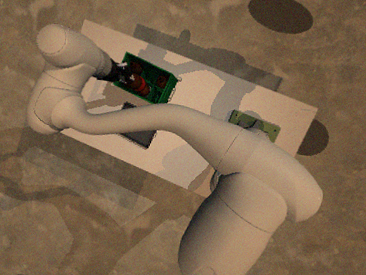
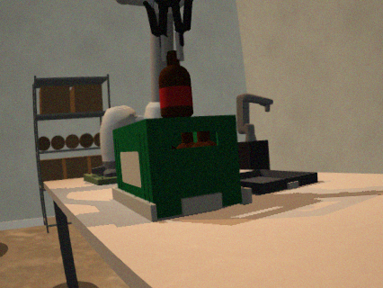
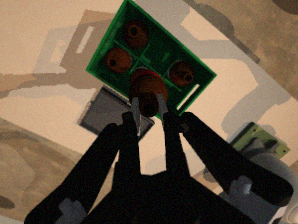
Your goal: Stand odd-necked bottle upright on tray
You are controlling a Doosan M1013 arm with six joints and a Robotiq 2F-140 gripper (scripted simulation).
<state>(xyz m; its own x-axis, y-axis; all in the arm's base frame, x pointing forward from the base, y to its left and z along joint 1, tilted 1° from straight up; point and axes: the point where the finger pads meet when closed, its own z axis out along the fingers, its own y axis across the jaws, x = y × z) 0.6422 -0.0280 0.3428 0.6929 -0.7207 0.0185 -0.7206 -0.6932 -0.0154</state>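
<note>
Now: hand 9 cm above the brown bottle. From my hand the other things lie so: green crate 27 cm below, 3 cm to the right, 1 cm ahead; then dark tray 34 cm below, 24 cm to the left, 1 cm behind.
</note>
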